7 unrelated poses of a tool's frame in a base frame.
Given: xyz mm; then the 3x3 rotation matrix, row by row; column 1 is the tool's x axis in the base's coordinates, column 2 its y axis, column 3 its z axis. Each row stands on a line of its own.
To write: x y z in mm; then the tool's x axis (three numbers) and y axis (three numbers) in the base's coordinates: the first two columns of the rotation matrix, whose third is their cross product. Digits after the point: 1 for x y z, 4 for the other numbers.
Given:
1:
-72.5 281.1 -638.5
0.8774 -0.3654 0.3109
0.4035 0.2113 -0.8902
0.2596 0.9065 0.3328
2:
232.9 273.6 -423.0
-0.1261 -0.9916 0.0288
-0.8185 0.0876 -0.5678
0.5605 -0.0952 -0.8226
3:
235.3 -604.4 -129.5
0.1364 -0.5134 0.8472
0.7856 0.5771 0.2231
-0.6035 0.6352 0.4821
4:
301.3 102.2 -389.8
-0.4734 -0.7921 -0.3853
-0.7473 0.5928 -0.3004
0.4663 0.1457 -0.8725
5:
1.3 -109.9 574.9
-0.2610 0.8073 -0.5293
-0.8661 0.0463 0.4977
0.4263 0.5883 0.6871
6:
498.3 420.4 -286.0
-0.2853 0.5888 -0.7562
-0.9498 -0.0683 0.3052
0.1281 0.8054 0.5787
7:
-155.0 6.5 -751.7
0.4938 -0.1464 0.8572
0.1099 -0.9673 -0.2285
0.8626 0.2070 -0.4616
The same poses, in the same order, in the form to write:
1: -72.5 281.1 -638.5 0.8774 0.4035 0.2596 -0.3654 0.2113 0.9065
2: 232.9 273.6 -423.0 -0.1261 -0.8185 0.5605 -0.9916 0.0876 -0.0952
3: 235.3 -604.4 -129.5 0.1364 0.7856 -0.6035 -0.5134 0.5771 0.6352
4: 301.3 102.2 -389.8 -0.4734 -0.7473 0.4663 -0.7921 0.5928 0.1457
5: 1.3 -109.9 574.9 -0.2610 -0.8661 0.4263 0.8073 0.0463 0.5883
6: 498.3 420.4 -286.0 -0.2853 -0.9498 0.1281 0.5888 -0.0683 0.8054
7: -155.0 6.5 -751.7 0.4938 0.1099 0.8626 -0.1464 -0.9673 0.2070
